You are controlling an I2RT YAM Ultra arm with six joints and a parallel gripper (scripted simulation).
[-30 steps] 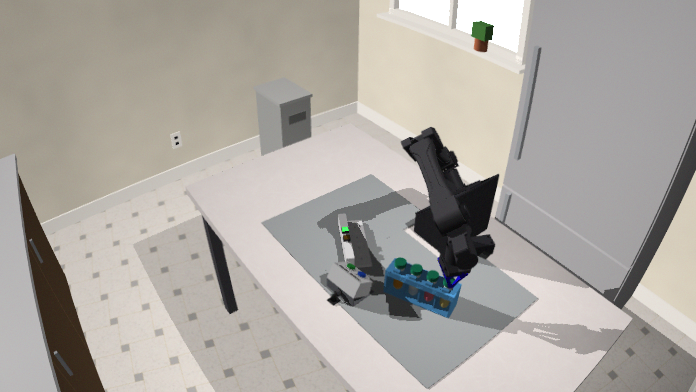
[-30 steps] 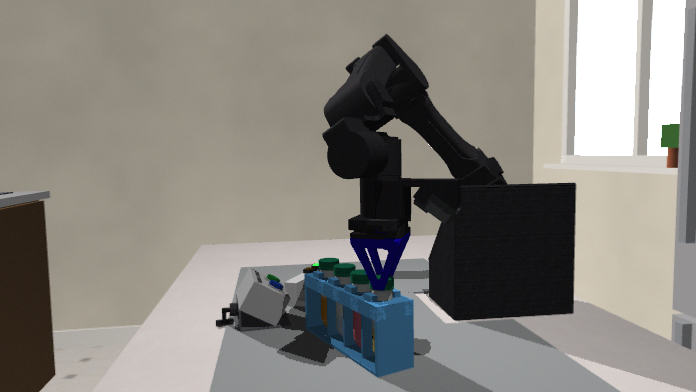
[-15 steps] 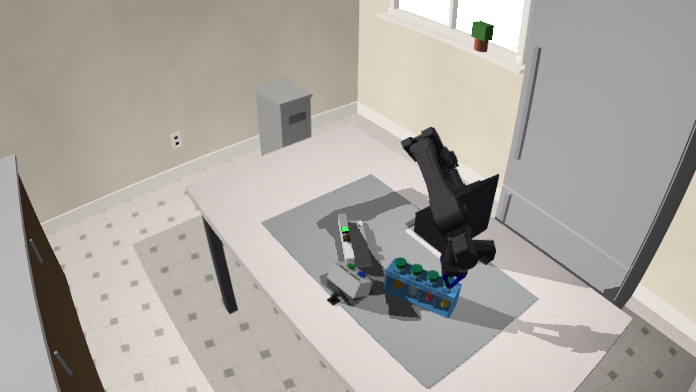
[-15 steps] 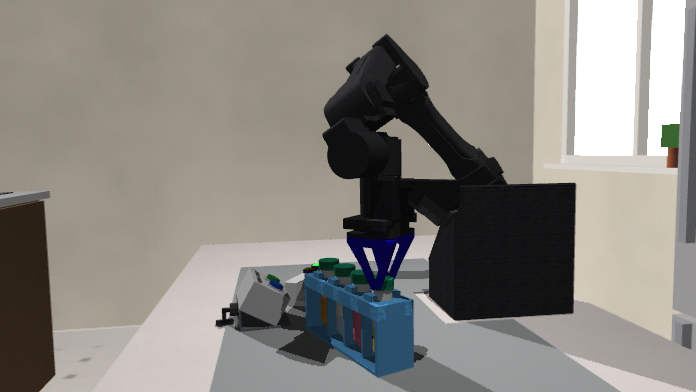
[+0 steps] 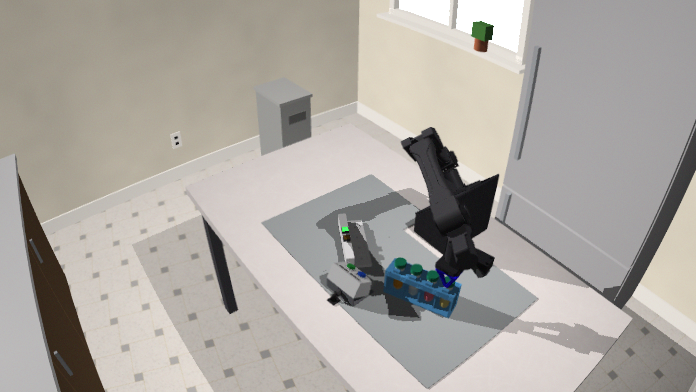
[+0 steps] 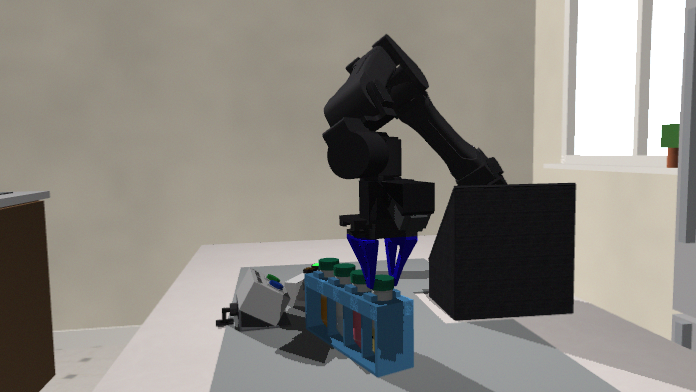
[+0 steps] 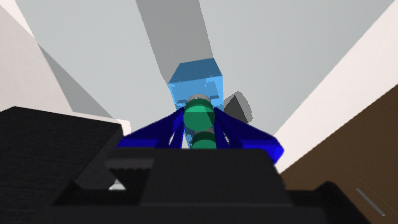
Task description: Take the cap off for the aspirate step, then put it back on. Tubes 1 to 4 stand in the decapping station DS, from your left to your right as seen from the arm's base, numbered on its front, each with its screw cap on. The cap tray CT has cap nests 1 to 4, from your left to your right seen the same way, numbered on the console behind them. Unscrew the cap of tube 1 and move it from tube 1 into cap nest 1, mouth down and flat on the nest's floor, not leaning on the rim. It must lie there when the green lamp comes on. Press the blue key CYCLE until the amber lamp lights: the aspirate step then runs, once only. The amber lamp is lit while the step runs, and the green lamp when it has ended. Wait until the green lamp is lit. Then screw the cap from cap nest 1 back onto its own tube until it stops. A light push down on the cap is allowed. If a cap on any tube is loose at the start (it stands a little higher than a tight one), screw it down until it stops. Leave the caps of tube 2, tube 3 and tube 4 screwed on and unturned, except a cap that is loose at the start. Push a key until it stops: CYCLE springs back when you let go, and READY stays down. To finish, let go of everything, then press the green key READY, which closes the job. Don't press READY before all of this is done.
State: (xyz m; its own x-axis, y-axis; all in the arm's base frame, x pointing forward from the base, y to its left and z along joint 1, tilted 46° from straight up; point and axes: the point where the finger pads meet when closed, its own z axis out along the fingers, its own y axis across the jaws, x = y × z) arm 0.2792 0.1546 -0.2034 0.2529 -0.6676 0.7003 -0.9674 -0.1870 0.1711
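Right now my hand is right at the green cap. The rest, counted from my hand: blue key (210 mm to the right, 150 mm ahead, 50 mm below); then green key (250 mm to the right, 160 mm ahead, 50 mm below); then grey key box (230 mm to the right, 170 mm ahead, 70 mm below).
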